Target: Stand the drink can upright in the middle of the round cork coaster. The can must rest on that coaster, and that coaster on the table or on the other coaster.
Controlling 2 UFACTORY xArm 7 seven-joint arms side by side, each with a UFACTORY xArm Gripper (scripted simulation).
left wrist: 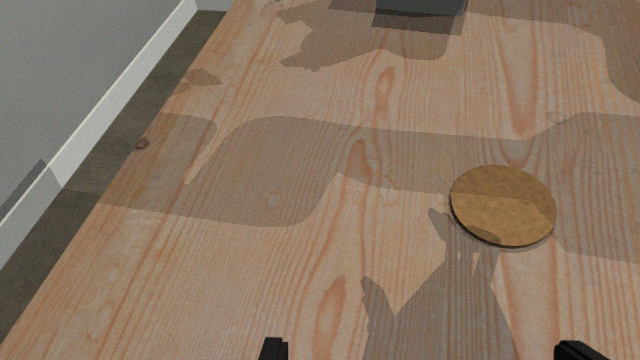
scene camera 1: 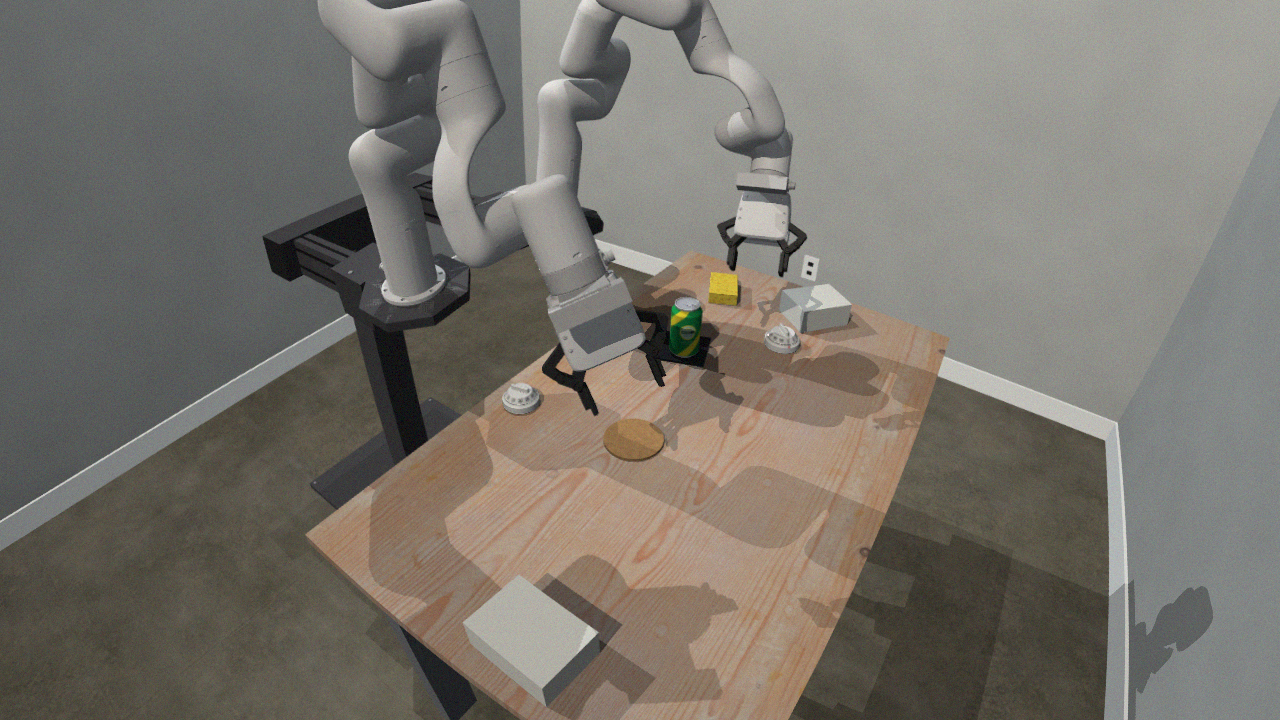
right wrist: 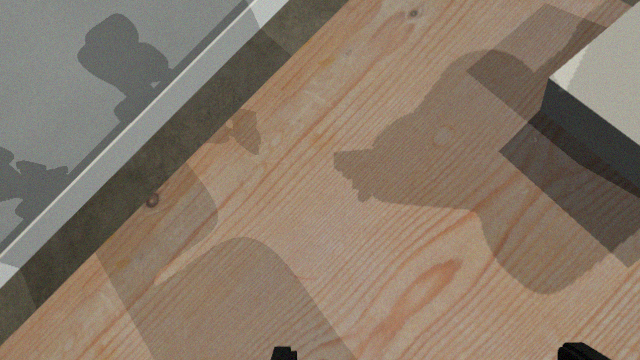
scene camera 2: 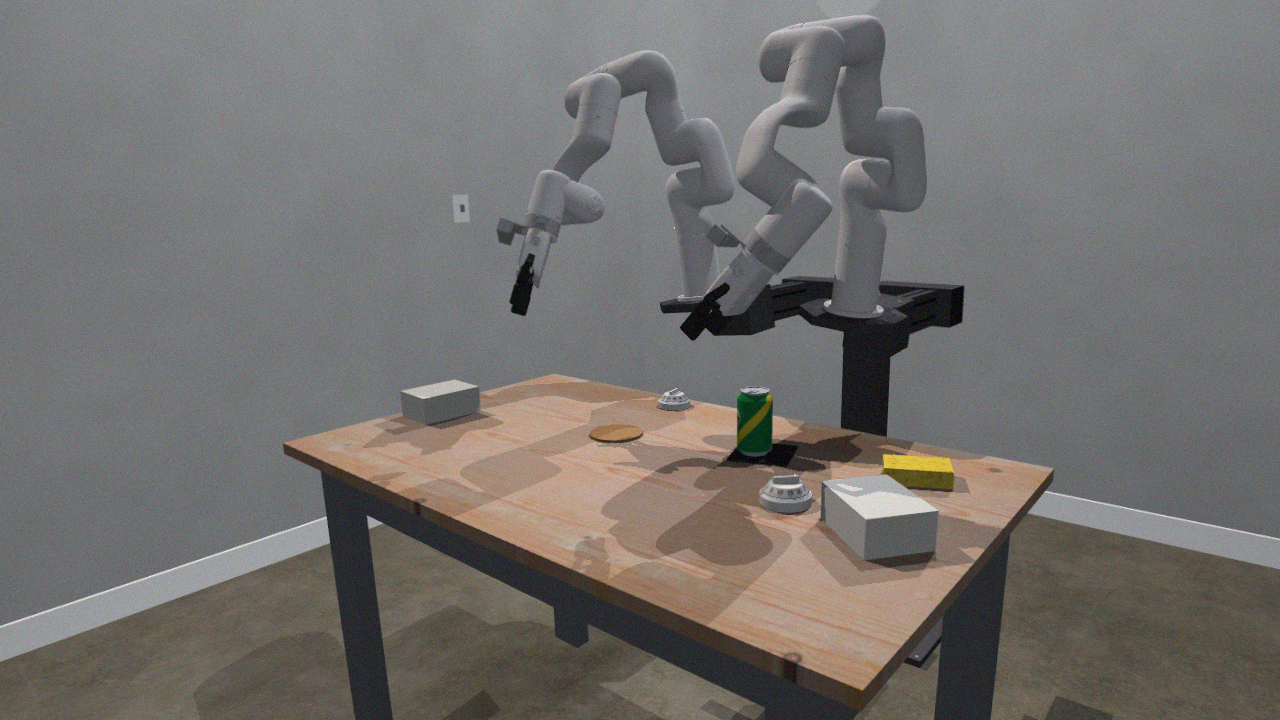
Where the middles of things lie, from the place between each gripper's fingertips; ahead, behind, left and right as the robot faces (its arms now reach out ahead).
Right now the black square coaster (scene camera 2: 780,455) is 15 cm behind my left hand (scene camera 2: 698,332), 2 cm to the left of it and 25 cm below it. From my left hand the other things lie so: yellow block (scene camera 2: 913,471): 20 cm behind, 30 cm to the left, 24 cm below; round cork coaster (scene camera 1: 632,439): 7 cm behind, 28 cm to the right, 25 cm below.
My right hand (scene camera 1: 628,397) is 10 cm past the round cork coaster, 17 cm to the right of it and 26 cm above it. From my right hand the other things lie so: black square coaster: 18 cm behind, 47 cm to the left, 26 cm below; yellow block: 22 cm behind, 74 cm to the left, 25 cm below.
